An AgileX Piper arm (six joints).
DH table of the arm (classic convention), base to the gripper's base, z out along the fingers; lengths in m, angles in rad. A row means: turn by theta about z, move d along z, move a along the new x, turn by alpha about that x. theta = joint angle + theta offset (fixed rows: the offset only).
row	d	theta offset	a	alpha
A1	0.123	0	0	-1.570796
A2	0	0.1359	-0.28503	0
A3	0	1.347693	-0.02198	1.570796
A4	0.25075	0	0	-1.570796
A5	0	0	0	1.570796
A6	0.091	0	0	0
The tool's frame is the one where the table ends.
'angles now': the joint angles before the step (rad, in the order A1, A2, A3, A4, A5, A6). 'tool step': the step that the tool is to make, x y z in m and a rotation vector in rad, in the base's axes. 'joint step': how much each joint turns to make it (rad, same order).
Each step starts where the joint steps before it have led.
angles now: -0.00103 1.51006 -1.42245 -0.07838 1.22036 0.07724
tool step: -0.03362 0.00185 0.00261 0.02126 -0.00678 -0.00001
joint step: 0.00002 -0.11943 0.11147 0.02126 0.00120 0.00002
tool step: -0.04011 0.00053 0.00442 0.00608 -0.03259 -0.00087
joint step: 0.00001 -0.14827 0.11486 0.00573 0.00087 0.00104
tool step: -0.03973 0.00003 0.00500 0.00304 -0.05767 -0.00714
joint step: -0.00002 -0.15367 0.09521 -0.00004 0.00116 0.00773
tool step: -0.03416 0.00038 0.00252 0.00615 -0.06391 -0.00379
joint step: 0.00002 -0.13743 0.07374 0.00400 0.00002 0.00489
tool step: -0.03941 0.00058 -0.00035 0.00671 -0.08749 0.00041
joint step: -0.00007 -0.16595 0.07938 0.00640 -0.00087 0.00103
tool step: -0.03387 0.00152 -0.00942 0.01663 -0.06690 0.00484
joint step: -0.00008 -0.15301 0.08494 0.01744 0.00119 -0.00009
